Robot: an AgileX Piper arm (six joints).
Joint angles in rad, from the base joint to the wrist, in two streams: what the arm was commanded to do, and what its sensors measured. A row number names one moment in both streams.
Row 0, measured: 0.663, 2.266, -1.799, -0.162, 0.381, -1.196
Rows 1 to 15, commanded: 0.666, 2.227, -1.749, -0.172, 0.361, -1.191; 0.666, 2.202, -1.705, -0.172, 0.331, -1.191; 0.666, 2.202, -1.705, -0.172, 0.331, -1.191; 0.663, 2.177, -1.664, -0.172, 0.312, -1.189; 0.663, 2.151, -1.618, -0.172, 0.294, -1.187; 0.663, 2.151, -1.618, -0.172, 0.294, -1.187; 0.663, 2.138, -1.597, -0.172, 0.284, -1.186; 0.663, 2.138, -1.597, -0.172, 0.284, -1.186; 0.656, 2.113, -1.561, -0.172, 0.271, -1.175; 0.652, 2.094, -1.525, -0.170, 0.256, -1.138; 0.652, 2.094, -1.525, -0.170, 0.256, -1.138; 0.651, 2.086, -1.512, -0.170, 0.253, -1.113; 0.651, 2.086, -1.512, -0.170, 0.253, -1.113; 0.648, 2.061, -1.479, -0.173, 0.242, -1.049; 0.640, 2.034, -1.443, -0.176, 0.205, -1.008
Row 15, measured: 0.650, 2.078, -1.485, -0.167, 0.249, -1.082
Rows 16 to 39, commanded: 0.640, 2.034, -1.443, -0.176, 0.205, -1.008; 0.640, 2.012, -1.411, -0.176, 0.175, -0.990; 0.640, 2.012, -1.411, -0.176, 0.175, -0.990; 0.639, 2.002, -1.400, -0.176, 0.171, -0.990; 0.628, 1.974, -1.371, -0.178, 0.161, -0.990; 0.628, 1.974, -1.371, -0.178, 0.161, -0.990; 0.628, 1.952, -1.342, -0.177, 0.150, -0.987; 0.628, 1.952, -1.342, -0.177, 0.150, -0.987; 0.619, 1.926, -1.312, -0.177, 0.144, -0.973; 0.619, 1.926, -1.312, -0.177, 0.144, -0.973; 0.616, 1.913, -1.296, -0.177, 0.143, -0.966; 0.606, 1.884, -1.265, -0.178, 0.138, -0.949; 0.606, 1.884, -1.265, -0.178, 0.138, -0.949; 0.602, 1.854, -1.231, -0.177, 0.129, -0.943; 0.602, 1.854, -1.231, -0.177, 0.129, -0.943; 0.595, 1.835, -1.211, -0.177, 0.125, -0.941; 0.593, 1.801, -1.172, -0.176, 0.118, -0.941; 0.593, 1.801, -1.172, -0.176, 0.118, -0.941; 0.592, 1.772, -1.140, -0.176, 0.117, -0.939; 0.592, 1.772, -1.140, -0.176, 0.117, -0.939; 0.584, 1.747, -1.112, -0.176, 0.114, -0.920; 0.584, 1.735, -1.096, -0.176, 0.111, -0.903; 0.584, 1.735, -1.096, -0.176, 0.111, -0.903; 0.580, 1.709, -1.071, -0.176, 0.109, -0.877
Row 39, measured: 0.590, 1.749, -1.100, -0.169, 0.115, -0.921
